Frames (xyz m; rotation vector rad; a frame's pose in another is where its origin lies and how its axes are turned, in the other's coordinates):
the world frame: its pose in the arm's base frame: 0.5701 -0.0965 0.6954 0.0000 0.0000 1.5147
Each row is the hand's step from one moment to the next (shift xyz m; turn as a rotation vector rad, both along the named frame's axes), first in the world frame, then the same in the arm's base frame.
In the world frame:
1: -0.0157 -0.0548 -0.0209 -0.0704 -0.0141 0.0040
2: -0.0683 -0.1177 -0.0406 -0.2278 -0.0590 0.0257
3: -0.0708 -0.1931 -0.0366 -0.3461 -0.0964 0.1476
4: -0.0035 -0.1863 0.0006 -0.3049 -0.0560 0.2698
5: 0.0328 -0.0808 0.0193 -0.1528 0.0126 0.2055
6: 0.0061 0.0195 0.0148 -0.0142 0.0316 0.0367
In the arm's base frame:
1: 0.0538 -0.0187 -0.0209 0.0101 -0.0711 0.0040
2: 0.1137 -0.0748 -0.0406 0.0461 -0.2307 0.0257
3: 0.1888 -0.0815 -0.0366 0.0768 -0.3510 0.1476
4: 0.1858 -0.0139 0.0006 0.0388 -0.3076 0.2698
5: 0.0825 0.0282 0.0193 -0.0211 -0.1519 0.2055
6: -0.0191 0.0072 0.0148 -0.0323 -0.0124 0.0367

